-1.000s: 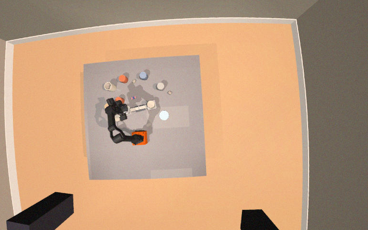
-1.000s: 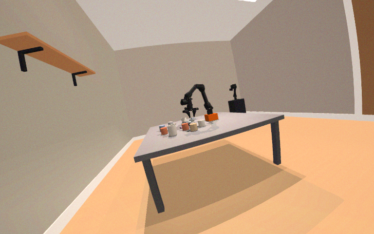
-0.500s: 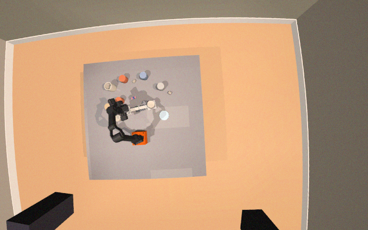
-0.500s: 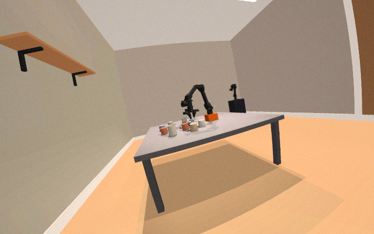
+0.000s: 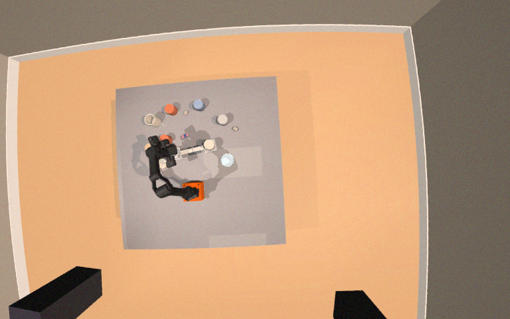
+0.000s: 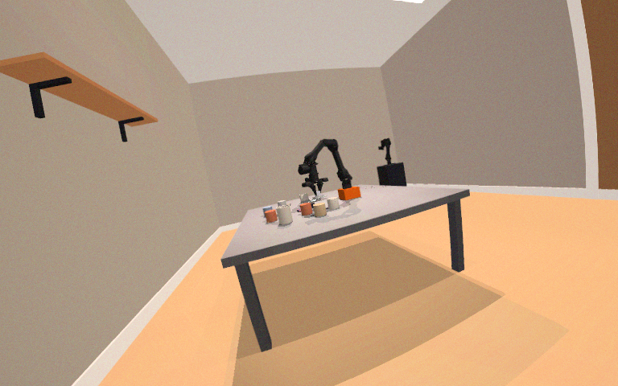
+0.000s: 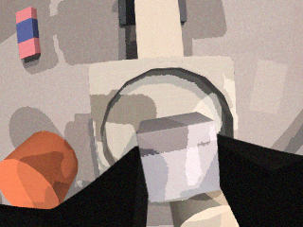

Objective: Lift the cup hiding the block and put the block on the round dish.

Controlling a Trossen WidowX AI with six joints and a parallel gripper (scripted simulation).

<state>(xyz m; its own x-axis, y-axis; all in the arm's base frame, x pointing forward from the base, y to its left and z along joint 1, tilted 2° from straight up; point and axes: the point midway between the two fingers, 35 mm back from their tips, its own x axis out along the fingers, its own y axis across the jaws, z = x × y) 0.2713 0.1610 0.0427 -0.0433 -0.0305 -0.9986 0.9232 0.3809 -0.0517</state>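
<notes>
The pale blue round dish is 38 cm to the right of my gripper tip, 9 cm below it and 3 cm behind it. From my gripper tip the other things lie so: blue eraser 15 cm ahead, 9 cm below, 4 cm to the right; pale grey block 1 cm above; balance beam 12 cm to the right, 6 cm below, 4 cm ahead.
</notes>
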